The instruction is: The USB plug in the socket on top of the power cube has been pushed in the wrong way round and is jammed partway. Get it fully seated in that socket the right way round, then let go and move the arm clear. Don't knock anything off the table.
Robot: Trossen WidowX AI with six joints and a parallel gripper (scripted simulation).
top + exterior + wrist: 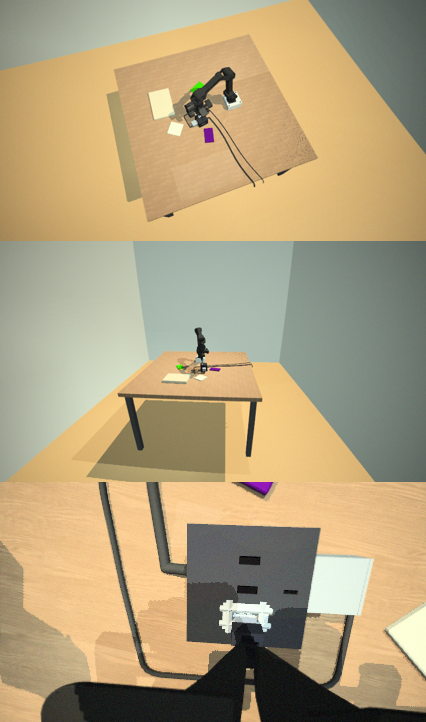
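Right now my gripper tip is 2 cm above the dark USB plug. From my gripper tip the other things lie so: green card 6 cm behind, 29 cm to the right, 12 cm below; then purple card 3 cm behind, 15 cm to the left, 12 cm below; then small white square 21 cm ahead, 2 cm to the left, 12 cm below.
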